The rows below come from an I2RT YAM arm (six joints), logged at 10 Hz.
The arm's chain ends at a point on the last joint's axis. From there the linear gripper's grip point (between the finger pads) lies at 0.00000 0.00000 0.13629 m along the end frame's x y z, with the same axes.
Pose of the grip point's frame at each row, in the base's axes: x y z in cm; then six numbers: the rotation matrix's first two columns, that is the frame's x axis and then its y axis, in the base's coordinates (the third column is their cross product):
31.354 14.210 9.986 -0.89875 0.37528 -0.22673 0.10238 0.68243 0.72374
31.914 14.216 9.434 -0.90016 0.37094 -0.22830 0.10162 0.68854 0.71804
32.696 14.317 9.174 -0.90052 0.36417 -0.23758 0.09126 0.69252 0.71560
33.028 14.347 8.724 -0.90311 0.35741 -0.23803 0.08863 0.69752 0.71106
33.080 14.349 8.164 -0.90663 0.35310 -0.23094 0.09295 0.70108 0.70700
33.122 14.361 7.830 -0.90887 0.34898 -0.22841 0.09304 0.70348 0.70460
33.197 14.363 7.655 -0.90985 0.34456 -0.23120 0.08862 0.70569 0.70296
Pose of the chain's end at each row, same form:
25.544 5.661 18.869 -0.89875 0.37528 -0.22673 0.10238 0.68243 0.72374
26.142 5.723 18.395 -0.90016 0.37094 -0.22830 0.10162 0.68854 0.71804
26.902 5.830 18.126 -0.90052 0.36417 -0.23758 0.09126 0.69252 0.71560
27.301 5.882 17.741 -0.90311 0.35741 -0.23803 0.08863 0.69752 0.71106
27.471 5.906 17.274 -0.90663 0.35310 -0.23094 0.09295 0.70108 0.70700
27.581 5.923 16.987 -0.90887 0.34898 -0.22841 0.09304 0.70348 0.70460
27.672 5.925 16.822 -0.90985 0.34456 -0.23120 0.08862 0.70569 0.70296

